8 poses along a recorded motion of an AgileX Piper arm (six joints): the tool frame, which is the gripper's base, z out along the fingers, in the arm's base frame.
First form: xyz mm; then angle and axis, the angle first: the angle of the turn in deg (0 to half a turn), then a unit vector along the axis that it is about.
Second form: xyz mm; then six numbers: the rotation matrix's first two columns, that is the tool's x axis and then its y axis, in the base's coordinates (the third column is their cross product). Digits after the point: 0 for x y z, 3 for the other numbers.
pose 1, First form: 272 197 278 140.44 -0.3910 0.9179 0.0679
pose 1, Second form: 272 197 278 -0.500 -0.592 -0.632 -0.679 0.721 -0.139
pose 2, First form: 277 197 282 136.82 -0.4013 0.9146 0.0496
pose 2, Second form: 277 197 282 -0.451 -0.601 -0.660 -0.669 0.717 -0.196
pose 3, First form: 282 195 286 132.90 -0.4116 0.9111 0.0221
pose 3, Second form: 282 195 286 -0.396 -0.614 -0.683 -0.646 0.714 -0.268
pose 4, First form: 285 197 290 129.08 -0.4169 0.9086 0.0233
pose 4, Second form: 285 197 290 -0.347 -0.600 -0.721 -0.636 0.716 -0.289
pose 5, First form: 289 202 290 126.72 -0.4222 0.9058 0.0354
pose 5, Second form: 289 202 290 -0.313 -0.583 -0.750 -0.639 0.713 -0.287
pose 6, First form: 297 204 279 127.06 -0.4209 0.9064 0.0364
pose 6, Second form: 297 204 279 -0.319 -0.582 -0.748 -0.640 0.714 -0.283
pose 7, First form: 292 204 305 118.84 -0.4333 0.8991 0.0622
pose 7, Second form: 292 204 305 -0.204 -0.523 -0.828 -0.632 0.716 -0.297
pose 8, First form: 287 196 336 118.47 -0.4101 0.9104 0.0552
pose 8, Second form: 287 196 336 -0.228 -0.503 -0.834 -0.600 0.747 -0.286
